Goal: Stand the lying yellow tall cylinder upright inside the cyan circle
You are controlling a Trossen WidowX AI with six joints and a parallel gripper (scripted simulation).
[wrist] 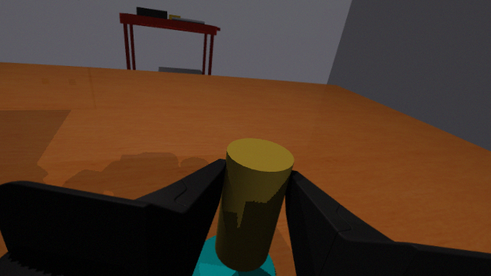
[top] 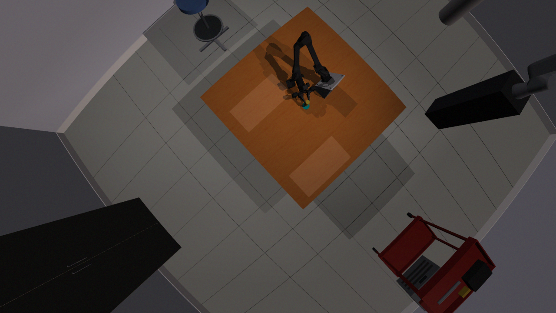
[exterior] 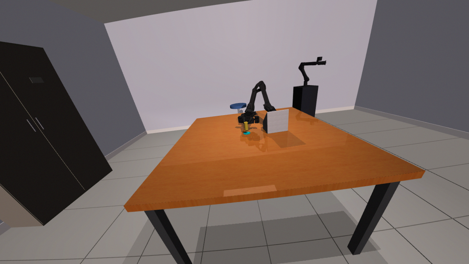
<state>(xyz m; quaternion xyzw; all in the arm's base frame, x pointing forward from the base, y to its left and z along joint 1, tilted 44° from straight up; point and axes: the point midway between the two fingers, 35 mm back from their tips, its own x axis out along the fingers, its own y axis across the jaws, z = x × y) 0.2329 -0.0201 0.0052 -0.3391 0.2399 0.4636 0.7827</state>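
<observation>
Now: the yellow tall cylinder 20 mm below my gripper tip. Round my gripper tip: cyan circle 80 mm below.
</observation>
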